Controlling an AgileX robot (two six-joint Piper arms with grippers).
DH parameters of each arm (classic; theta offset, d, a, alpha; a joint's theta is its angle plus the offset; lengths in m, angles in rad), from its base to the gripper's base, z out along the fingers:
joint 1: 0 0.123 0 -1.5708
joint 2: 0.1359 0 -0.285 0
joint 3: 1.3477 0 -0.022 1.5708
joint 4: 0 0.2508 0 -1.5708
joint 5: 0 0 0.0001 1.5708
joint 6: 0 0.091 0 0
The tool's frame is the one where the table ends.
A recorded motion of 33 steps. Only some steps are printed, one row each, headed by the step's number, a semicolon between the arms.
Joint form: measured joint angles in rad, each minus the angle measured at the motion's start. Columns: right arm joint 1, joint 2, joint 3, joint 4, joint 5, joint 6; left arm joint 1, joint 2, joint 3, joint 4, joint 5, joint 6.
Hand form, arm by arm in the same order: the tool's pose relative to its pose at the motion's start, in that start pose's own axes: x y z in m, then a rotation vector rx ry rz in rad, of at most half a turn. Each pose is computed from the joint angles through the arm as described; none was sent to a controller.
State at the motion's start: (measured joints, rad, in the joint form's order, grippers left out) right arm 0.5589 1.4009 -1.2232 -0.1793 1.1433 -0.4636; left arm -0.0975 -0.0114 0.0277 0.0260 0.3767 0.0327
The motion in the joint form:
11: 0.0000 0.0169 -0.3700 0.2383 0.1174 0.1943; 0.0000 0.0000 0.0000 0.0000 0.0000 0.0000
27: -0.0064 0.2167 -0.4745 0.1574 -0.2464 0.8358; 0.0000 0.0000 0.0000 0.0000 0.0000 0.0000
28: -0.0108 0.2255 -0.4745 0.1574 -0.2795 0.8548; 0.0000 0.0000 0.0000 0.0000 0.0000 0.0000
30: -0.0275 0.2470 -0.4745 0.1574 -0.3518 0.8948; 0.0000 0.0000 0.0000 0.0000 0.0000 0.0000
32: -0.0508 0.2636 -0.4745 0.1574 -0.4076 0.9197; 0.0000 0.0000 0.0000 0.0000 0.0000 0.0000
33: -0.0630 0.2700 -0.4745 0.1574 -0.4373 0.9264; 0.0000 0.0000 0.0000 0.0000 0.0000 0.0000
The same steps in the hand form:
11: -0.0374 -0.0159 -0.0890 -0.1133 -0.2976 0.2972; 0.0000 0.0000 0.0000 0.0000 0.0000 0.0000
27: -0.0992 -0.0558 -0.0492 -0.0976 -0.5257 0.9268; 0.0000 0.0000 0.0000 0.0000 0.0000 0.0000
28: -0.1019 -0.0588 -0.0465 -0.0981 -0.5503 0.9485; 0.0000 0.0000 0.0000 0.0000 0.0000 0.0000
30: -0.1065 -0.0677 -0.0395 -0.0958 -0.6016 0.9998; 0.0000 0.0000 0.0000 0.0000 0.0000 0.0000
32: -0.1074 -0.0779 -0.0335 -0.0863 -0.6409 1.0412; 0.0000 0.0000 0.0000 0.0000 0.0000 0.0000
33: -0.1075 -0.0832 -0.0315 -0.0790 -0.6645 1.0564; 0.0000 0.0000 0.0000 0.0000 0.0000 0.0000

